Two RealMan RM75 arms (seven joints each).
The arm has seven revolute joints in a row. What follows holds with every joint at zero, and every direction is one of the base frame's. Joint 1 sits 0.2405 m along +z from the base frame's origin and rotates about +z. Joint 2 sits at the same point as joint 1 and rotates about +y. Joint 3 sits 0.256 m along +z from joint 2 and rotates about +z. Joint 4 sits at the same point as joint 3 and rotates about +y. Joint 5 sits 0.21 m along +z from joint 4 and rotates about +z. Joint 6 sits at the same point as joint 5 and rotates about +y. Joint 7 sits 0.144 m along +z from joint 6 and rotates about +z. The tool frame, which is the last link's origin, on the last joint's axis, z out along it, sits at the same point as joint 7; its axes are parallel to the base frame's.
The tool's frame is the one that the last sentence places.
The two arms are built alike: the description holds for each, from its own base.
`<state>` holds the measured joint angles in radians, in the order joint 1, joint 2, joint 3, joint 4, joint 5, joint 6, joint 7, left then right.
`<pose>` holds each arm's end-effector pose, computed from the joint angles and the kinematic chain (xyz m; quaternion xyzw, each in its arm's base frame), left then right.
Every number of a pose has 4 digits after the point. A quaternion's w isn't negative.
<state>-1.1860 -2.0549 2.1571 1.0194 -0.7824 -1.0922 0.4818 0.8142 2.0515 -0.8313 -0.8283 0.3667 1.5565 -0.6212</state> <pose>-0.0287 0.3549 -0.1404 -0.9612 0.0551 0.2335 0.1362 0.2448 0.3804 0.0153 -0.8251 0.5322 -0.1367 0.1313</pose>
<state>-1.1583 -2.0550 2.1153 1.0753 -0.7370 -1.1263 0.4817 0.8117 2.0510 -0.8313 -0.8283 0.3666 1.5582 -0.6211</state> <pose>-0.0240 0.3547 -0.1331 -0.9616 0.0570 0.2264 0.1440 0.2458 0.3796 0.0155 -0.8244 0.5334 -0.1373 0.1306</pose>
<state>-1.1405 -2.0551 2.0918 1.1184 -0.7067 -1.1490 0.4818 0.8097 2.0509 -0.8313 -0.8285 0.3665 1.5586 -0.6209</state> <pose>-0.0199 0.3537 -0.1281 -0.9617 0.0615 0.2213 0.1498 0.2466 0.3791 0.0155 -0.8238 0.5343 -0.1375 0.1304</pose>
